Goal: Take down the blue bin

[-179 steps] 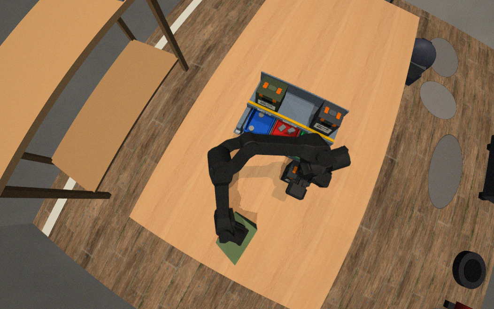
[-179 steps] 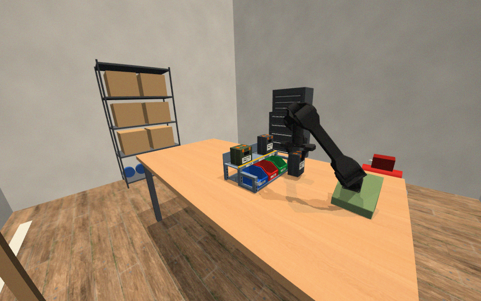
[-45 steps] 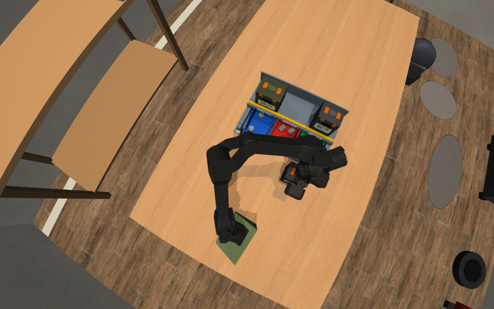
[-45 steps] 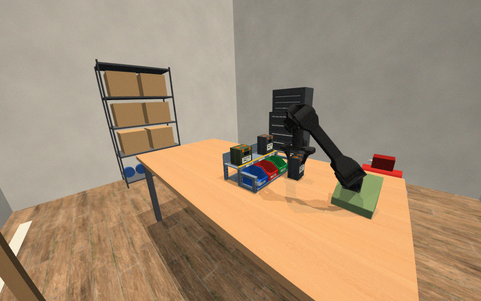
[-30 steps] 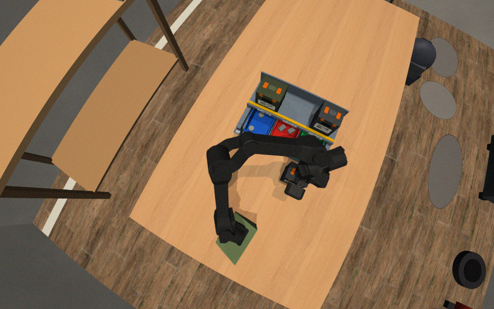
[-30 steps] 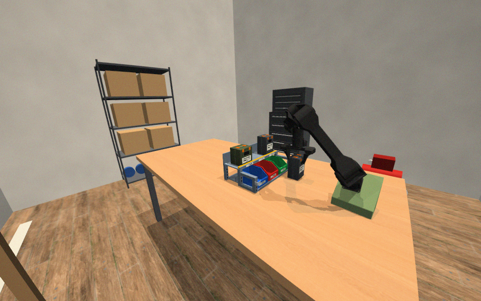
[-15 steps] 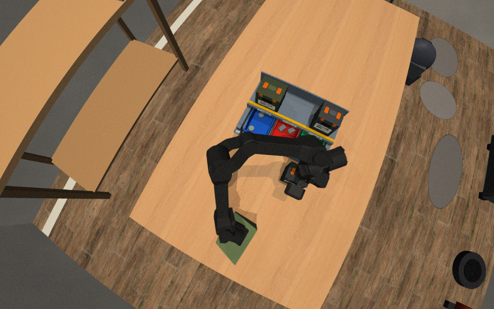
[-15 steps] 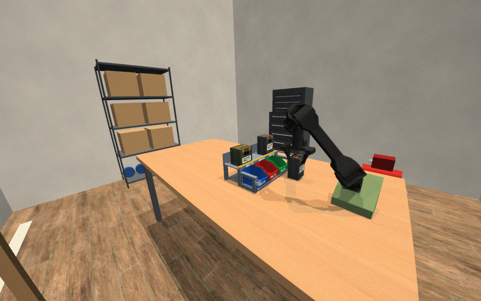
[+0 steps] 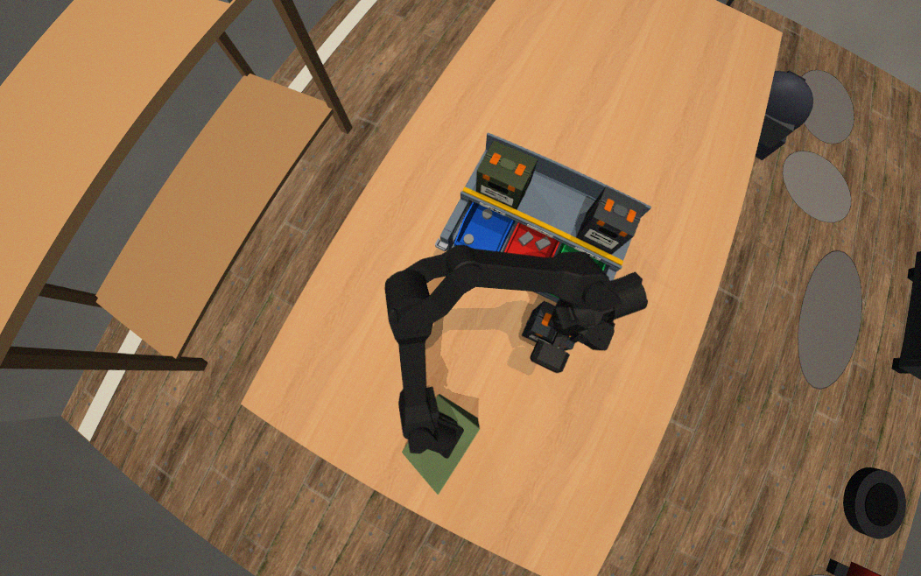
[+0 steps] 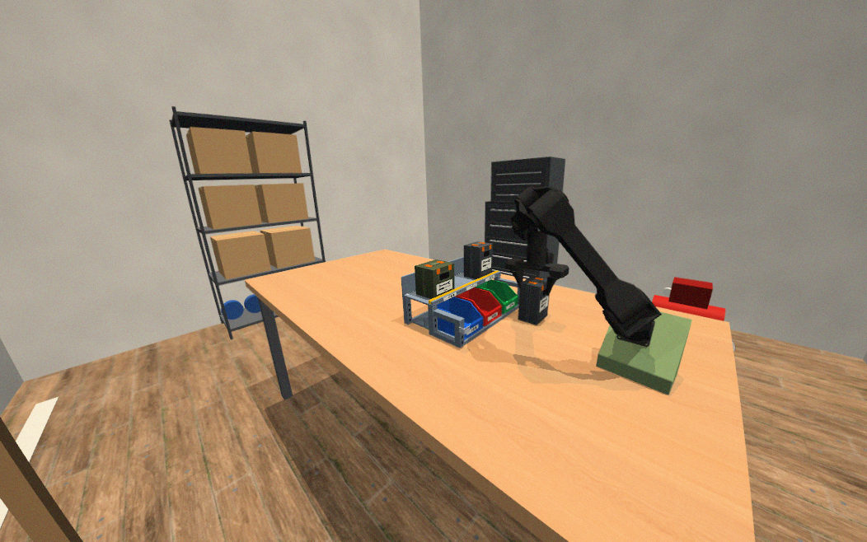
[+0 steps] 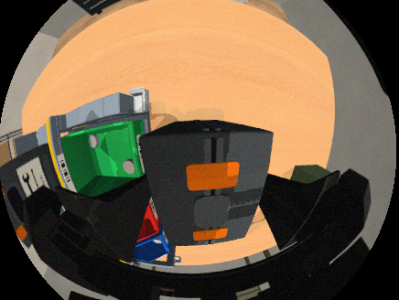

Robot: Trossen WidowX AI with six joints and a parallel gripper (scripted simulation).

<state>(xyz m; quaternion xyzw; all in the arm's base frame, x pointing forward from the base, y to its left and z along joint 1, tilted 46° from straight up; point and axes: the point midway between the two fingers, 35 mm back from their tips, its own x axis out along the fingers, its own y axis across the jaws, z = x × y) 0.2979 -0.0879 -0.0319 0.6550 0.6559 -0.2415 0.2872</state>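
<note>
Now: the blue open bin 23 cm to the left of my hand, 14 cm ahead of it and 8 cm below it. Round my hand: olive case 24 cm to the left, 22 cm ahead, 3 cm above; then red bin 14 cm ahead, 12 cm to the left, 8 cm below; then green bin 15 cm ahead, 8 cm below, 1 cm to the left.
</note>
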